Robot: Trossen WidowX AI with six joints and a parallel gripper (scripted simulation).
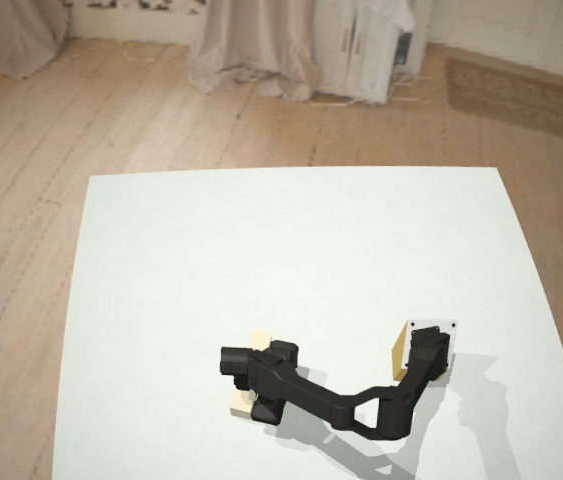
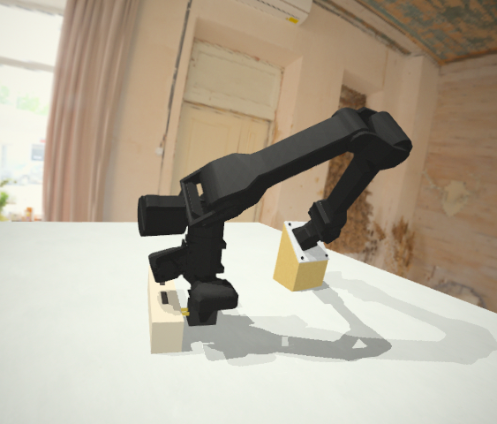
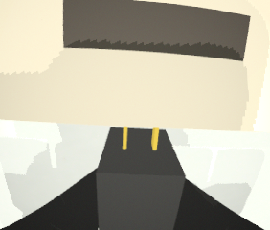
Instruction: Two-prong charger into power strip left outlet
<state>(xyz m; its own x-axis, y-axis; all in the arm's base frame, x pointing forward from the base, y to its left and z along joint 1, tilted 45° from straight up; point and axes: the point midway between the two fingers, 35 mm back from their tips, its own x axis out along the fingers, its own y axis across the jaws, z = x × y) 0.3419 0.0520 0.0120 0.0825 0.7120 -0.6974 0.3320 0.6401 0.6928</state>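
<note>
The dark grey charger is 10 mm ahead of my gripper tip, 10 mm to the right of it and 10 mm above it.
</note>
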